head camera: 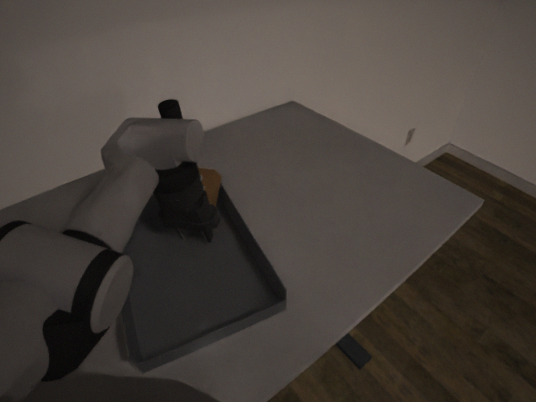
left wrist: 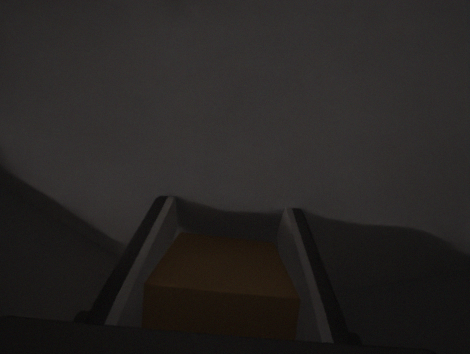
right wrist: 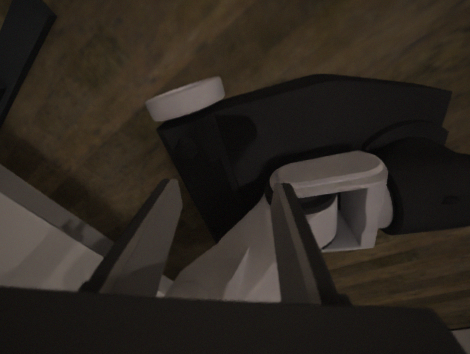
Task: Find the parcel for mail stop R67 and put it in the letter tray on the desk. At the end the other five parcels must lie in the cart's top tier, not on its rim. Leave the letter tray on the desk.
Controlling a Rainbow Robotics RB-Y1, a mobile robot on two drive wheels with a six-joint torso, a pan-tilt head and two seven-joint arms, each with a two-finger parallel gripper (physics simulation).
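Frame: origin at the robot's base, x right, y ahead, z up, level; centimetres.
Seen in the pictures: left gripper, fingertip midpoint: [head camera: 197, 237] [left wrist: 228, 215]; right gripper, fingertip midpoint: [right wrist: 226, 194].
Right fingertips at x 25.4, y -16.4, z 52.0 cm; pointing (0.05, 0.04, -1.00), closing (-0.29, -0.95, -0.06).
A point is followed by its place in that frame.
An orange-brown parcel [head camera: 212, 184] @(x 5.9, y 47.9, z 104.9 cm) [left wrist: 222, 265] @(x 0.4, y 42.8, z 98.0 cm) is between the fingers of my left gripper [head camera: 195, 236] @(x 0.4, y 42.8, z 95.4 cm) [left wrist: 228, 215] @(x 0.4, y 42.8, z 95.4 cm), which is shut on it. In the left wrist view the parcel sits back from the fingertips, and no mail stop label shows on it. The gripper points down inside the far end of the dark grey letter tray [head camera: 200, 305] @(x -1.2, y 26.1, z 95.3 cm) [left wrist: 235, 110] @(x -2.0, y 37.9, z 95.3 cm). The parcel's far part shows by the tray's far right corner; whether it touches floor or wall is hidden. My right gripper [right wrist: 226, 194] @(x 25.4, y -16.4, z 52.0 cm) is partly open and empty. The cart and other parcels do not show.
The tray stands on the light grey desk [head camera: 340, 215] @(x 33.4, y 39.8, z 95.0 cm), near a wall [head camera: 300, 50] @(x 49.4, y 108.5, z 113.0 cm) behind it. A dark desk foot [head camera: 355, 350] shows on the wood floor [head camera: 450, 300] @(x 118.4, y 45.1, z 0.1 cm) [right wrist: 90, 60] @(x 43.0, y 27.7, z 0.0 cm). Below the right gripper are the robot's dark base [right wrist: 310, 115] @(x 16.5, y -28.4, z 16.9 cm) and a pale wheel-like disc [right wrist: 187, 100].
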